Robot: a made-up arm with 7 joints.
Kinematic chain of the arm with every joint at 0, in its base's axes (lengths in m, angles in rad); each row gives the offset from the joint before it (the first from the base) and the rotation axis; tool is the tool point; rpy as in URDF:
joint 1: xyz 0 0 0.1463 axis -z
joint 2: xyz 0 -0.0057 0.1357 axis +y
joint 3: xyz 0 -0.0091 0.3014 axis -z
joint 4: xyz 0 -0.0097 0.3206 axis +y
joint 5: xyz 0 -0.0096 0.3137 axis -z
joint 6: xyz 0 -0.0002 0.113 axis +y
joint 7: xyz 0 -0.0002 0.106 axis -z
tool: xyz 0 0 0 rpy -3.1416 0 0
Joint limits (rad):
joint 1: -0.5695..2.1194
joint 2: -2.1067..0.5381
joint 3: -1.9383..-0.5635
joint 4: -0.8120..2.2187
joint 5: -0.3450..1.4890
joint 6: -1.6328..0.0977
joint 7: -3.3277..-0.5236
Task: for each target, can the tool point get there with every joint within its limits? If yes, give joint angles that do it. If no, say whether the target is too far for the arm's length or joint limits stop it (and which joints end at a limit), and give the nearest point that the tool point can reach.
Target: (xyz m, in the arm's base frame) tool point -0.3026 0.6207 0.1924
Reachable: yes | joints 0.3539 -1.5921 -1.6897 1.9124 0.6477 -0.6685 -0.9121
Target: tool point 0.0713 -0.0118 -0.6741
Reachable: no: joint limits stop it (at a limit: joint 1, joint 2, joint 3, joint 4) | nearest point 0.1609 0.5673 -0.4409 | short by 0.631 m
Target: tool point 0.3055 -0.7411 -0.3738
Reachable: no: joint limits stop it (at a limit: joint 1, joint 2, joint 4) | nearest point -0.3380 -0.6298 -0.3348 | short by 0.654 m
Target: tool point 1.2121 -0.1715 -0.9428
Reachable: no: too far | nearest point 0.6791 0.2520 -0.2843 | short by 0.947 m
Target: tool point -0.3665 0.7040 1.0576
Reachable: yes | joints 0.8382 -0.7644 -1.7068 0.5474 0.1374 -0.6315 -2.8555
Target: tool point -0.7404 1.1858 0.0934
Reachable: no: too far | nearest point -0.6063 0.9711 0.1275 | short by 0.255 m
